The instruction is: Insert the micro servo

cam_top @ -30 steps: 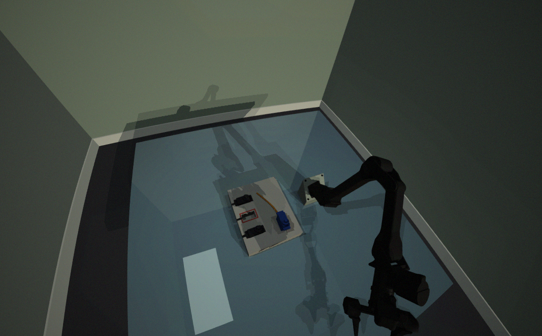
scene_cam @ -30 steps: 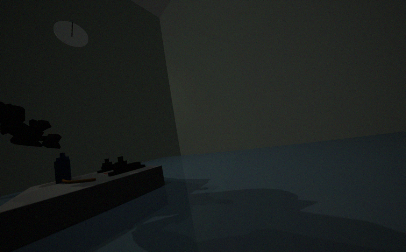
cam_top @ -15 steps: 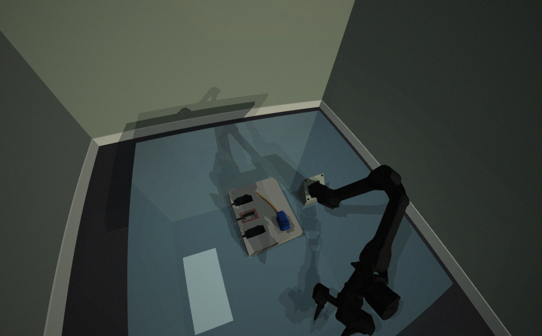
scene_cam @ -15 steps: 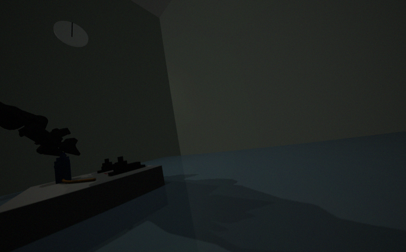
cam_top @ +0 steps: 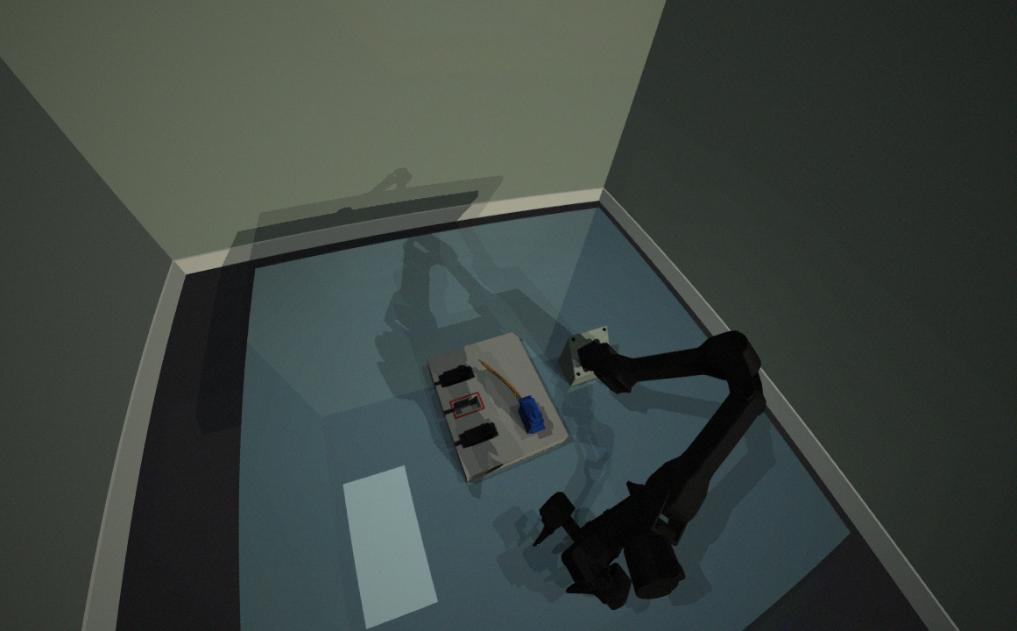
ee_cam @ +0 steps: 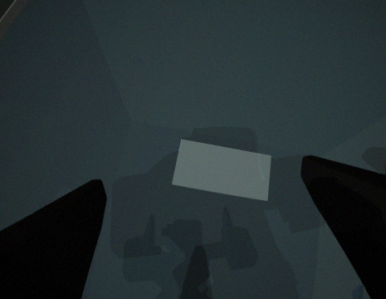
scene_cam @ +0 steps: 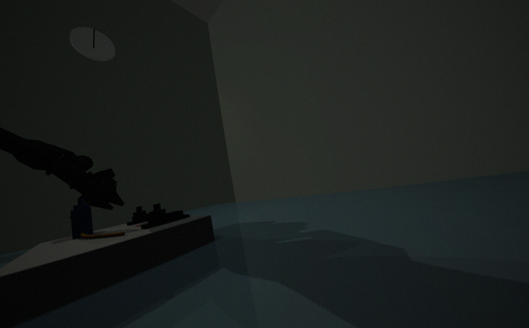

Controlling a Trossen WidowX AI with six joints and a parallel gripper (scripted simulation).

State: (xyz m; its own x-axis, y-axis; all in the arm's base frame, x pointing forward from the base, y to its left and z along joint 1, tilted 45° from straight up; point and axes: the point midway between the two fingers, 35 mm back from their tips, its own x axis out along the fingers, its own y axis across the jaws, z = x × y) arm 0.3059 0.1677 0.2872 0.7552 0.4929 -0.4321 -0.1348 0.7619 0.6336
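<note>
The grey deck is 340 mm to the right of my gripper tip, 120 mm behind it and 70 mm below it.
</note>
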